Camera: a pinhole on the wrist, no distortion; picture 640 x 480 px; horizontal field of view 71.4 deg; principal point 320.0 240.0 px. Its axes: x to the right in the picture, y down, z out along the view. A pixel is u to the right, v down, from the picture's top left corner.
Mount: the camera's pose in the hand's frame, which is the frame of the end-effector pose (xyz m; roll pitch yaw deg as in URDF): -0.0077 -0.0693 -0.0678 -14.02 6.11 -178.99
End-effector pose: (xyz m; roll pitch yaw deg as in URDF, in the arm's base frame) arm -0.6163 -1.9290 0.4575 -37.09 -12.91 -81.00
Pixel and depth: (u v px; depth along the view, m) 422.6 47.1 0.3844
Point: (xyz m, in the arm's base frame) -0.4509 -1.7031 0.6874
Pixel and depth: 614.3 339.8 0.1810
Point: -0.7155 -1.7675 0.5822
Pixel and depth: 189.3 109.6 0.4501
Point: -0.4107 -1.8878 0.8232
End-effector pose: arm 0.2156 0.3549 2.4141 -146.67 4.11 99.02
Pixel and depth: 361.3 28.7 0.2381
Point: 0.1099 0.2689 2.2726
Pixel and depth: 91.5 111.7 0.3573
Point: -0.0212 0.4361 2.1661
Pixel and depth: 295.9 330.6 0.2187
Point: 0.0091 0.3048 2.3945
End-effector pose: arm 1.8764 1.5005 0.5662 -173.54 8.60 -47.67
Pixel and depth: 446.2 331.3 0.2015
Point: 1.9385 1.6862 0.4877
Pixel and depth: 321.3 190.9 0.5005
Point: 1.9314 1.7152 0.1700
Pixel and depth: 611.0 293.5 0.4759
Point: 1.8136 1.9904 0.3093
